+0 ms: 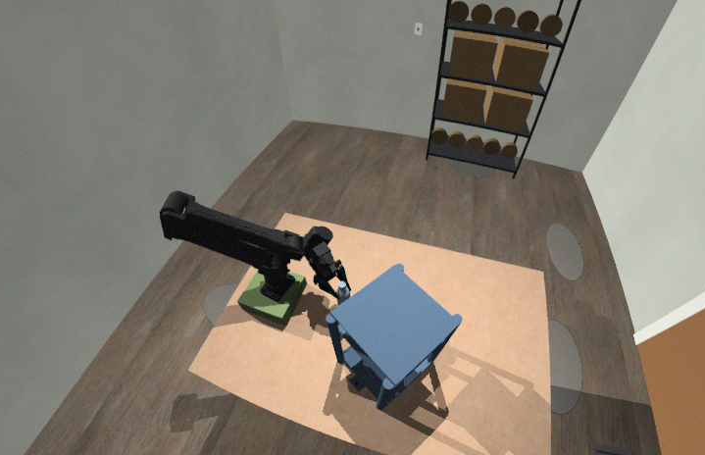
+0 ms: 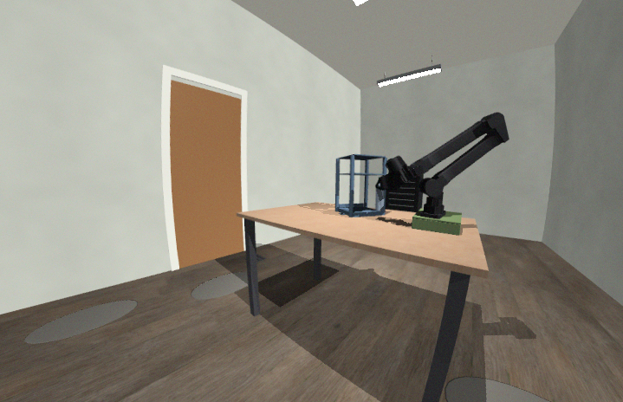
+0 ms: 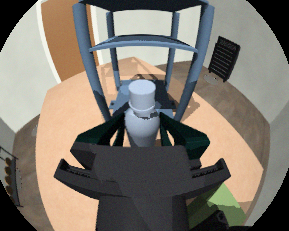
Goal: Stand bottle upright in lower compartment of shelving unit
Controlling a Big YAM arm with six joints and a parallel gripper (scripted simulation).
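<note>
My hand is 10 mm above the bottle. Also, from my hand: blue shelving unit: 200 mm ahead, 90 mm to the right.
</note>
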